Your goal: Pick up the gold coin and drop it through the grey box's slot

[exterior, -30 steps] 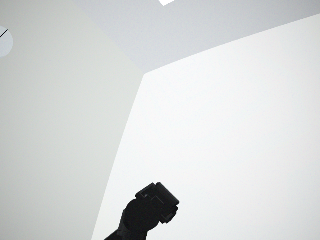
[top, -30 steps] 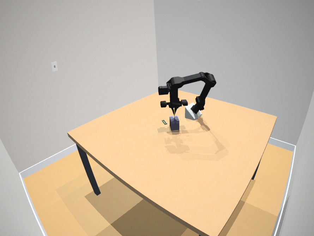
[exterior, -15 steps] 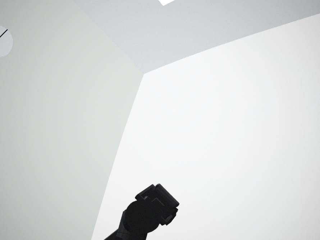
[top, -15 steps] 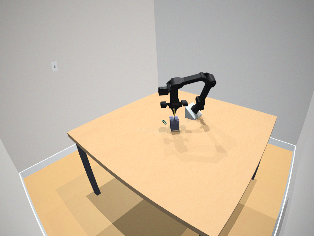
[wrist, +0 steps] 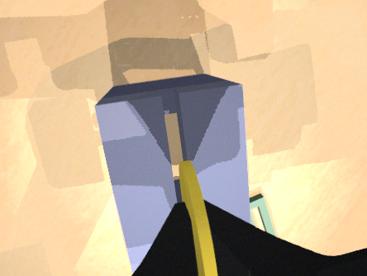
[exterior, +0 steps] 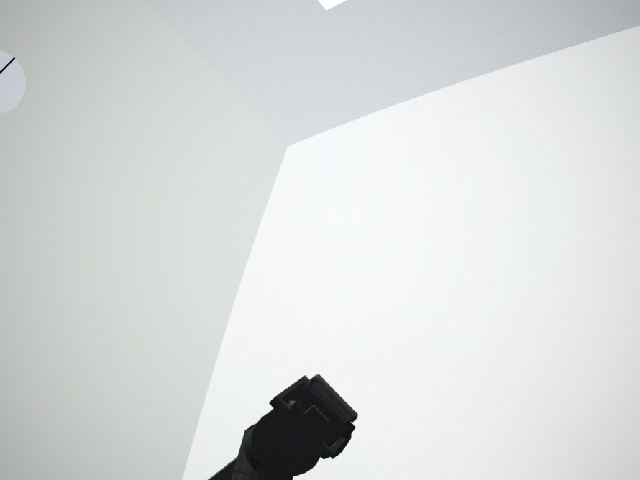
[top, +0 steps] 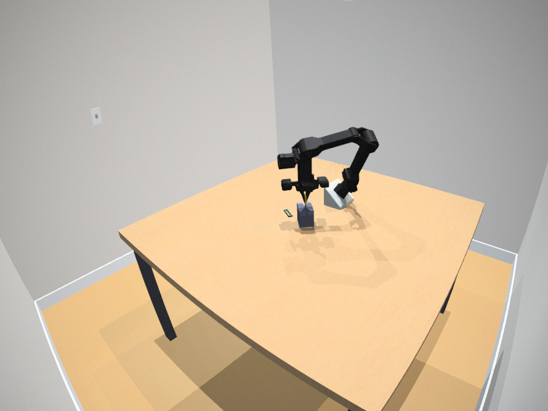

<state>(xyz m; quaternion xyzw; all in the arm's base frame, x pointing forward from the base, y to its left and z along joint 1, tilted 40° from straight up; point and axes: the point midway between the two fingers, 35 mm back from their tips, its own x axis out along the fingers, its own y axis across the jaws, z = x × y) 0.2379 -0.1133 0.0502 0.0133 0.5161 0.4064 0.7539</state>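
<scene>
Now: the gold coin 10 mm above my gripper tip.
</scene>
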